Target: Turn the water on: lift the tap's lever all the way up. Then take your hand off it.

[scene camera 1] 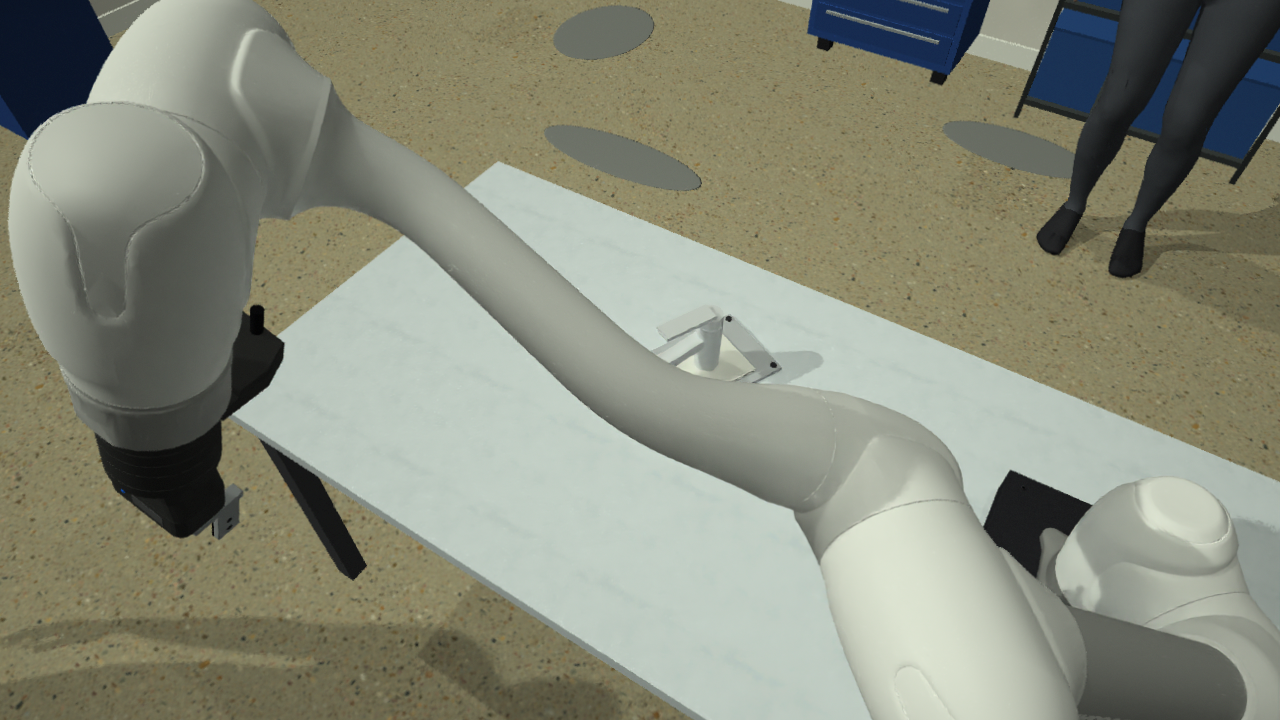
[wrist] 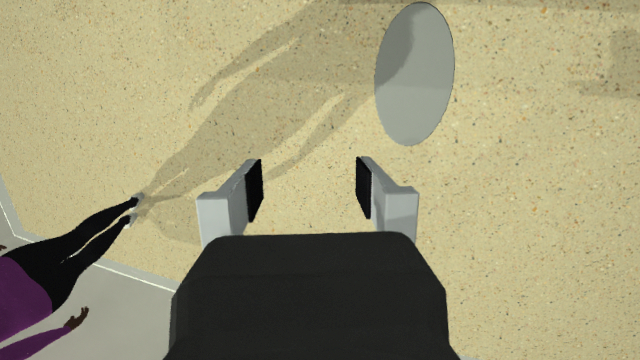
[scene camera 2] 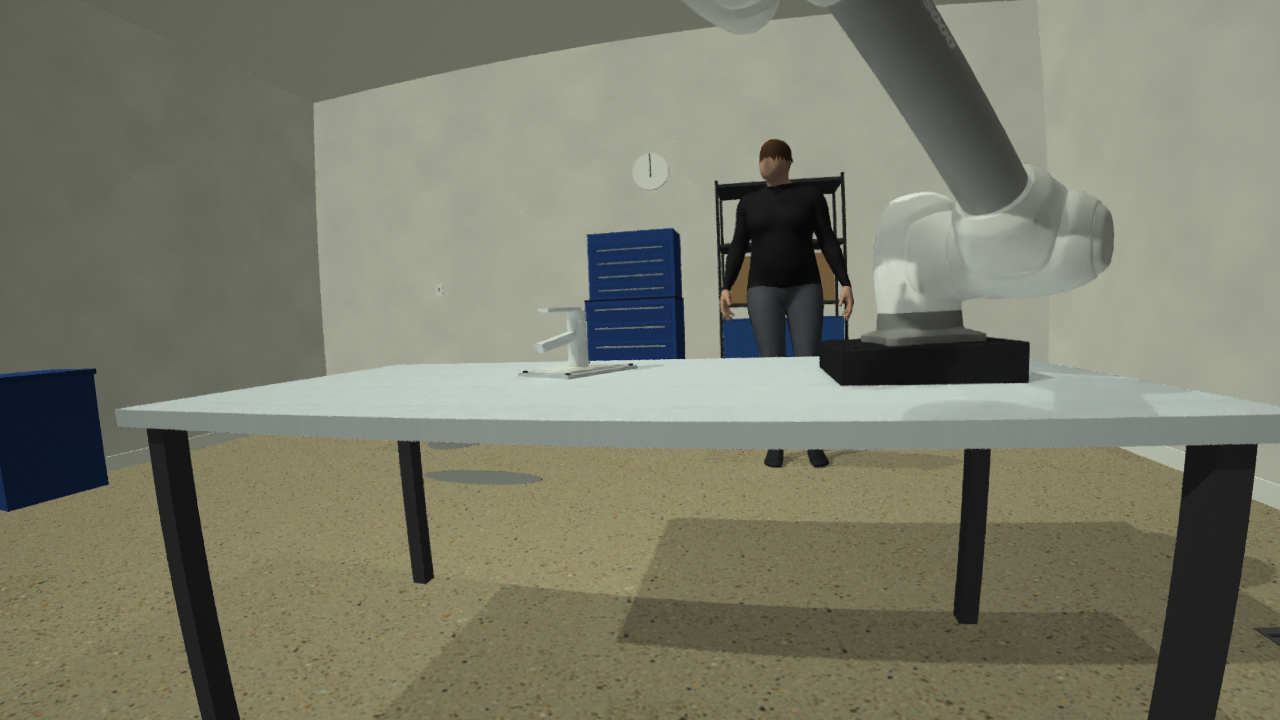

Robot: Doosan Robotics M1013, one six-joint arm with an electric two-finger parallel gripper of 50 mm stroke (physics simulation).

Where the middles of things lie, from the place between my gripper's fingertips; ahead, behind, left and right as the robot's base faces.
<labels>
My gripper is now 820 mm to the left of the framed base plate (scene camera 1: 765, 365), 580 mm above it and 160 mm past it.
</labels>
